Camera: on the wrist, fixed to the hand. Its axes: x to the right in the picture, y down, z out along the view.
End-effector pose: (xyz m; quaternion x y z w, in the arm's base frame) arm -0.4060 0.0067 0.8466 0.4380 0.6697 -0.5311 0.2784
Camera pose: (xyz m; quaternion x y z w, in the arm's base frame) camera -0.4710 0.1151 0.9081 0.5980 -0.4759 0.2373 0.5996
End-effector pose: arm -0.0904 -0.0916 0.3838 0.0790 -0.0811 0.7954 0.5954
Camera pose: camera -0.0192 -0.0343 0.2770 -0.0063 0.1460 -0.5698 0.8087
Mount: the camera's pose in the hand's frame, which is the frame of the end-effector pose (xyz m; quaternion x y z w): 0.0100 -0.0805 -0.1148 0.0023 0.1125 -0.9935 0.0159
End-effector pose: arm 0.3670 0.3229 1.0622 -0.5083 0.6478 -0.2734 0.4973
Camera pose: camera 0.2924 0.2694 1.1686 0.6198 0.4394 0.5571 0.3354
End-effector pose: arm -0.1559 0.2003 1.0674 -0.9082 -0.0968 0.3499 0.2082
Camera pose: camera -0.0734 0.2399 1.1741 0.0428 -0.8796 -0.3032 0.3639
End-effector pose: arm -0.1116 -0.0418 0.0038 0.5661 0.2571 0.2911 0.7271
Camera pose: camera -0.1747 0.0274 -0.1010 -0.2775 0.6490 -0.6547 0.2706
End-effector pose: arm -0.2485 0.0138 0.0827 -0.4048 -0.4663 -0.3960 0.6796
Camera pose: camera -0.2838 -0.1222 0.0796 -0.5030 0.3341 0.7260 0.3292
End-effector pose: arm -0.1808 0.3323 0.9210 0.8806 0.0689 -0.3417 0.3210
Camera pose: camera -0.1366 0.4648 0.9372 0.0153 -0.9113 0.2254 0.3442
